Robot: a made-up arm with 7 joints. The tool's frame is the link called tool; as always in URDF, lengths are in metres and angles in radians. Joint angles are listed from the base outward.
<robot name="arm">
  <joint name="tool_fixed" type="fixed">
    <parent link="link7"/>
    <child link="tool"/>
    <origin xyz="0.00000 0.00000 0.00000" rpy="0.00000 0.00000 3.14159"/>
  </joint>
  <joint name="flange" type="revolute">
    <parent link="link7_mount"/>
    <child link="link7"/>
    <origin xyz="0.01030 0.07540 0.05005" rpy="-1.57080 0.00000 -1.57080"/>
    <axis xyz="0 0 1"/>
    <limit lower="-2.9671" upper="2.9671"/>
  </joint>
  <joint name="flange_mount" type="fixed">
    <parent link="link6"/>
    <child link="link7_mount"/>
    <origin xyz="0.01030 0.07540 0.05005"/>
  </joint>
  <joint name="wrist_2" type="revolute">
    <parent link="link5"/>
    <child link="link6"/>
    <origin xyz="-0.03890 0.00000 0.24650" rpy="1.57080 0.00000 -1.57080"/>
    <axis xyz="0 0 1"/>
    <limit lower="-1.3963" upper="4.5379"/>
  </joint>
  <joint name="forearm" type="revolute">
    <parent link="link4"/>
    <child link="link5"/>
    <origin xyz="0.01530 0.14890 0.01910" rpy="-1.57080 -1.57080 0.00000"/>
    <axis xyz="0 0 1"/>
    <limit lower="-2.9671" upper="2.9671"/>
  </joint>
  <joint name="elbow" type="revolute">
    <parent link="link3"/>
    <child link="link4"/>
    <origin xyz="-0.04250 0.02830 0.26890" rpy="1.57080 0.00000 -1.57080"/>
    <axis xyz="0 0 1"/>
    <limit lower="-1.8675" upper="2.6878"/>
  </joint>
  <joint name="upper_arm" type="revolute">
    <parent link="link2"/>
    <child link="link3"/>
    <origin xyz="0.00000 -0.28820 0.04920" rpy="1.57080 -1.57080 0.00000"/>
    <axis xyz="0 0 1"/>
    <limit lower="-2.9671" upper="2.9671"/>
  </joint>
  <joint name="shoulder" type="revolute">
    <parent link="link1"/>
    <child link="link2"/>
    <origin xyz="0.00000 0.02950 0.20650" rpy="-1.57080 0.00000 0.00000"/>
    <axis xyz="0 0 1"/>
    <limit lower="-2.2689" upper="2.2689"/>
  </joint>
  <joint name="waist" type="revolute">
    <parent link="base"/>
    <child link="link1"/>
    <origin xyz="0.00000 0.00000 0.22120" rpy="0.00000 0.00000 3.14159"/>
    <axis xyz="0 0 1"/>
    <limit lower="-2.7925" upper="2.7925"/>
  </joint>
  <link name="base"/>
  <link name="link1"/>
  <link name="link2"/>
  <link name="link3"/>
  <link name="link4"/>
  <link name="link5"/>
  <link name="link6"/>
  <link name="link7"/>
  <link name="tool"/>
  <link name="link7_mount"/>
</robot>
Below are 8 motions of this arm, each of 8 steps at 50 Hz.
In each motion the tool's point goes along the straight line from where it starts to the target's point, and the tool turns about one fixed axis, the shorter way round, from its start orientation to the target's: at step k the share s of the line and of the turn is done. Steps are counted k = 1, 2, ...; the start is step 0. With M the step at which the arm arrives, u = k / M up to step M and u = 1 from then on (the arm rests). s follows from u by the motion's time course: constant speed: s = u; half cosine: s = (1 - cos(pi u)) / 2; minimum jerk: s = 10 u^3 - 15 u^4 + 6 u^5.
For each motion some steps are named. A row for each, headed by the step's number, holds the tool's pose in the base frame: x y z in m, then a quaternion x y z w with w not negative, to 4 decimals.
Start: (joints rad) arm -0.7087 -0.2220 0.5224 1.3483 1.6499 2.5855 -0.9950
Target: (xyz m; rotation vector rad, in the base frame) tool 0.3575 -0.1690 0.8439 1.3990 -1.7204 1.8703
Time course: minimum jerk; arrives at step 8
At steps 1, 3, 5, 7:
1: 0.3439 -0.2093 0.8411 0.4393 -0.6158 0.6338 0.1617
3: 0.3475 -0.1987 0.8419 0.4499 -0.6089 0.6357 0.1508
5: 0.3537 -0.1803 0.8431 0.4679 -0.5966 0.6386 0.1318
7: 0.3573 -0.1697 0.8439 0.4782 -0.5892 0.6400 0.1208

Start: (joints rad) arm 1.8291 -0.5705 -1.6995 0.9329 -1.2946 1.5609 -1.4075
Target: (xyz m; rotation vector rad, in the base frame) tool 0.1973 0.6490 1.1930 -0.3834 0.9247 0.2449
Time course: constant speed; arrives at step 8
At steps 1, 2, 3, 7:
1: 0.1786 0.6931 1.1654 -0.1807 0.4340 0.1220 0.8741
2: 0.1813 0.6868 1.1693 -0.1810 0.4352 0.1213 0.8736
3: 0.1839 0.6805 1.1733 -0.1814 0.4364 0.1206 0.8730
7: 0.1946 0.6553 1.1891 -0.1829 0.4410 0.1178 0.8707

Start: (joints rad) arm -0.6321 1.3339 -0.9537 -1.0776 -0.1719 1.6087 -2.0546
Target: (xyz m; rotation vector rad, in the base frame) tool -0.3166 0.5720 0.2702 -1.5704 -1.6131 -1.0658
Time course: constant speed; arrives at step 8
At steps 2, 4, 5, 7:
2: -0.3589 0.5682 0.2838 -0.5604 -0.6270 -0.4104 0.3527
4: -0.3448 0.5695 0.2793 -0.5729 -0.6227 -0.4089 0.3418
5: -0.3377 0.5701 0.2770 -0.5791 -0.6205 -0.4080 0.3363
7: -0.3236 0.5714 0.2725 -0.5913 -0.6160 -0.4063 0.3252

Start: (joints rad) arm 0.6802 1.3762 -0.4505 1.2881 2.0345 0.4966 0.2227
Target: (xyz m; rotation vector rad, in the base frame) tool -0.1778 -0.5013 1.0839 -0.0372 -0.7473 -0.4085
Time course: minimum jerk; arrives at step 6
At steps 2, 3, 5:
2: -0.1892 -0.4963 1.0856 -0.0246 -0.3592 -0.2063 0.9099
3: -0.1850 -0.4981 1.0849 -0.0222 -0.3604 -0.2033 0.9101
5: -0.1783 -0.5011 1.0840 -0.0183 -0.3623 -0.1985 0.9105

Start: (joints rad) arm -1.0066 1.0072 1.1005 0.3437 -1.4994 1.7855 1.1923
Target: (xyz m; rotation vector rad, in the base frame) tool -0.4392 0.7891 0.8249 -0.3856 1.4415 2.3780
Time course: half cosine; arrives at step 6
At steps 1, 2, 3, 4, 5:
1: -0.4758 0.7852 0.7977 -0.1642 0.4958 0.8363 0.1668
2: -0.4687 0.7860 0.8030 -0.1586 0.4979 0.8362 0.1667
3: -0.4588 0.7870 0.8103 -0.1509 0.5007 0.8359 0.1666
4: -0.4490 0.7881 0.8176 -0.1432 0.5035 0.8356 0.1665
5: -0.4418 0.7888 0.8229 -0.1375 0.5056 0.8354 0.1664

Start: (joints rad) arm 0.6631 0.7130 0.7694 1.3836 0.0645 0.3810 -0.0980
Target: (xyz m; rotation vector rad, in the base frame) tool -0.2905 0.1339 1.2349 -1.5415 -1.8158 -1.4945
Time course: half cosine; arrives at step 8
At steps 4, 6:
4: -0.2676 0.1297 1.2445 -0.5468 -0.6347 -0.5226 0.1586
6: -0.2838 0.1327 1.2377 -0.5425 -0.6363 -0.5238 0.1625

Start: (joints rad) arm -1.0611 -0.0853 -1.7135 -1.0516 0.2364 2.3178 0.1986
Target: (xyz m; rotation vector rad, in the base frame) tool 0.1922 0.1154 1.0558 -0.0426 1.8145 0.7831
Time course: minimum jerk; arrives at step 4
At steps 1, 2, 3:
1: 0.1917 0.1155 1.0509 -0.0204 0.7755 0.3157 0.5463
2: 0.1919 0.1155 1.0531 -0.0194 0.7716 0.3224 0.5480
3: 0.1921 0.1154 1.0552 -0.0183 0.7676 0.3291 0.5496

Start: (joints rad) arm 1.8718 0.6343 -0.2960 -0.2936 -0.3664 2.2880 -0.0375
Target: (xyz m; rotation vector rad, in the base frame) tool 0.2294 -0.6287 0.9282 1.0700 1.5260 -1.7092
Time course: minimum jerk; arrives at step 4
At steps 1, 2, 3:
1: 0.2267 -0.6255 0.9345 0.4100 0.5669 -0.6437 0.3103
2: 0.2279 -0.6269 0.9317 0.4071 0.5706 -0.6440 0.3065
3: 0.2291 -0.6283 0.9289 0.4042 0.5744 -0.6443 0.3026

